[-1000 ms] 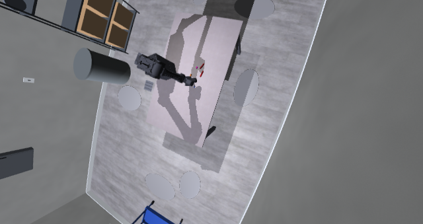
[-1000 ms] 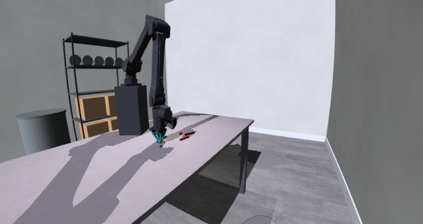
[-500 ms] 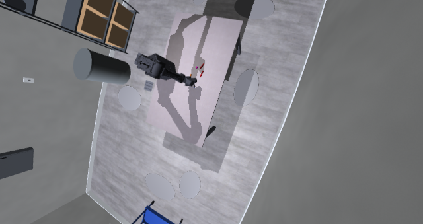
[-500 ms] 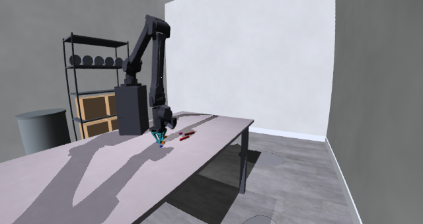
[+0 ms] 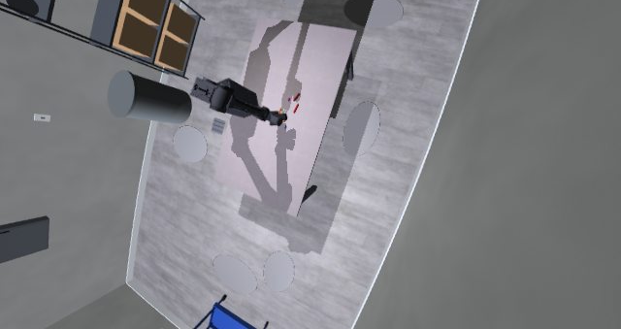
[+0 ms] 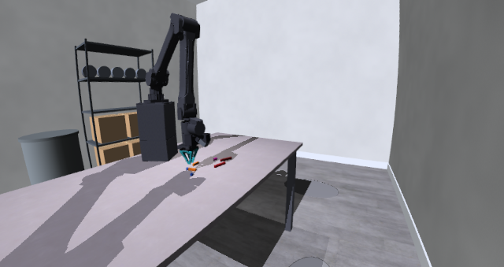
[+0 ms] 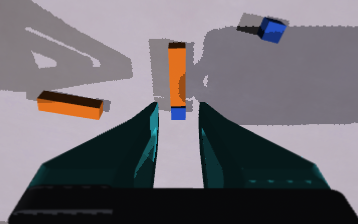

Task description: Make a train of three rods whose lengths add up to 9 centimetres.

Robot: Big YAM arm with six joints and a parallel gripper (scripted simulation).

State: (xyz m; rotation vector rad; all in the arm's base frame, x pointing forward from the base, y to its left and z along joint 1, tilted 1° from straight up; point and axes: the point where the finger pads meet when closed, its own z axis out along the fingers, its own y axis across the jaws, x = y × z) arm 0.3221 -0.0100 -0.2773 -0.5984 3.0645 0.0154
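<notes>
My gripper is now 1 cm past the magenta rod, 17 cm to the right of it and 4 cm above it.
</notes>
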